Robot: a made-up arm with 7 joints. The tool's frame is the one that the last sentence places. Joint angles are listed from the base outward.
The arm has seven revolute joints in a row. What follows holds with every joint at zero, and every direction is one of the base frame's. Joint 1 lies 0.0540 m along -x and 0.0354 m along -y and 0.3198 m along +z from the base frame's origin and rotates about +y. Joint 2 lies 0.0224 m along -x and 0.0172 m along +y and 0.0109 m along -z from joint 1 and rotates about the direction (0.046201, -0.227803, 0.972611). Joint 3 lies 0.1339 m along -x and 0.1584 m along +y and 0.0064 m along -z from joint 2 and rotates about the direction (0.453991, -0.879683, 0.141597). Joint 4 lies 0.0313 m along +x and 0.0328 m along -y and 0.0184 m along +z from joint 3 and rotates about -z. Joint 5 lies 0.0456 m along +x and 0.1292 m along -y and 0.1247 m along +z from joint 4 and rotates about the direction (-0.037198, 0.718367, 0.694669). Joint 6 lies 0.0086 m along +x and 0.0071 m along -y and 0.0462 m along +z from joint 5 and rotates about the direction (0.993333, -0.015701, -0.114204). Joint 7 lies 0.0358 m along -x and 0.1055 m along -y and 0.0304 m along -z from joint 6 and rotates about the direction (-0.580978, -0.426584, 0.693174). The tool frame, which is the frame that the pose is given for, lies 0.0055 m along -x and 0.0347 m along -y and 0.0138 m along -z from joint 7; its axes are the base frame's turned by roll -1.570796, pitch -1.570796 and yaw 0.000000 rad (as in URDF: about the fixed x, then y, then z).
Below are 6 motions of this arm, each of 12 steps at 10 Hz.
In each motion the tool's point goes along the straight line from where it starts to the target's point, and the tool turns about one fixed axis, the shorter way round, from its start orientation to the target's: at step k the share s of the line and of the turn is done. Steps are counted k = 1, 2, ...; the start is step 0. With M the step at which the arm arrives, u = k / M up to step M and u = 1 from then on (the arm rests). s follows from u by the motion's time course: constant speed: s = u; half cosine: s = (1 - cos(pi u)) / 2; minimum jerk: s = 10 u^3 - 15 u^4 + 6 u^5.
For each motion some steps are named. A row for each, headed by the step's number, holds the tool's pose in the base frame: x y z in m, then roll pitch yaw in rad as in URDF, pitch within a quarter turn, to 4 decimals.
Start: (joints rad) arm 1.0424 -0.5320 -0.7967 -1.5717 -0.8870 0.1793 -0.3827
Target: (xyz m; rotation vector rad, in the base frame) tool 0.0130 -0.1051 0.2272 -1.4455 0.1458 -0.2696
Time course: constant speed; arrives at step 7
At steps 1, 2, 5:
1: -0.0875 -0.0278 0.2001 -1.5630 0.0833 -0.7531
2: -0.0708 -0.0407 0.2046 -1.5389 0.0630 -0.6718
5: -0.0205 -0.0793 0.2182 -1.4776 -0.0087 -0.4312

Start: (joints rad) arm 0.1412 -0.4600 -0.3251 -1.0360 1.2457 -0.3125 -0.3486
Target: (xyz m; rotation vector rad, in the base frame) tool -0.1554 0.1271 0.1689 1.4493 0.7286 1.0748
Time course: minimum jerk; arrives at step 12
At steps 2, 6, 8, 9, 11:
2: 0.1712 0.0214 0.2925 -0.8326 -0.3356 0.9522
6: 0.0139 0.0723 0.2330 0.3069 -0.2115 1.0099
8: -0.0843 0.1041 0.1958 1.0102 -0.1916 1.0974
9: -0.1203 0.1158 0.1822 1.2679 -0.1998 1.1298
11: -0.1537 0.1265 0.1696 1.5067 -0.2144 1.1570

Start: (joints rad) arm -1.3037 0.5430 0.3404 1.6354 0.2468 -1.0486 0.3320
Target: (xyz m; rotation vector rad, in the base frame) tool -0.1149 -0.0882 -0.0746 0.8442 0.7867 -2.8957
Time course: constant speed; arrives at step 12
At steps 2, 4, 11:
2: -0.2556 -0.2079 -0.0398 1.1312 -0.5971 2.7645
4: -0.2275 -0.1840 -0.0467 0.7224 -0.4307 2.9896
11: -0.1290 -0.1002 -0.0711 -0.3849 0.4234 3.0824

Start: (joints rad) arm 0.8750 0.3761 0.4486 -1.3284 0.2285 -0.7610 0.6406
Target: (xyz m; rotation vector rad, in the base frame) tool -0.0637 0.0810 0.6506 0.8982 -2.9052 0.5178
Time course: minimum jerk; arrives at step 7
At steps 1, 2, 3, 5, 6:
1: 0.1721 0.0777 0.5708 2.8596 -0.6324 -2.1847
2: 0.1428 0.0781 0.5808 2.9528 -0.5857 -2.2551
3: 0.0889 0.0789 0.5990 3.1065 -0.4874 -2.3652
5: -0.0288 0.0805 0.6388 -2.9034 -0.2339 -2.5319
6: -0.0581 0.0809 0.6487 -2.8448 -0.1652 -2.5605

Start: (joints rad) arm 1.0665 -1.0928 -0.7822 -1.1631 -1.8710 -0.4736 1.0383
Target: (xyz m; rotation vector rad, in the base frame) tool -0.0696 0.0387 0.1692 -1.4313 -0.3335 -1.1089
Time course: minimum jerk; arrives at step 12
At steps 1, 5, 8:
1: -0.0271 -0.0270 0.3547 -2.3325 0.2642 0.9062
5: -0.0417 -0.0044 0.2910 -2.2391 -0.2558 0.5760
8: -0.0606 0.0248 0.2083 -1.7375 -0.7936 -0.1252

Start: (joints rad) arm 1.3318 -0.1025 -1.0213 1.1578 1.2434 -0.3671 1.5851
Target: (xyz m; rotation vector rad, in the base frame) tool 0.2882 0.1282 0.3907 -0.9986 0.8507 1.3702
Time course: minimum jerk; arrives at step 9
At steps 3, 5, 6, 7, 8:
3: 0.1868 0.0032 0.4129 -0.3265 0.6418 0.7729
5: 0.2373 0.0654 0.4018 -0.3474 0.9178 1.0336
6: 0.2613 0.0950 0.3966 -0.3104 1.0478 1.1946
7: 0.2784 0.1161 0.3928 -0.2477 1.1373 1.3432
8: 0.2867 0.1264 0.3910 -0.2002 1.1789 1.4319

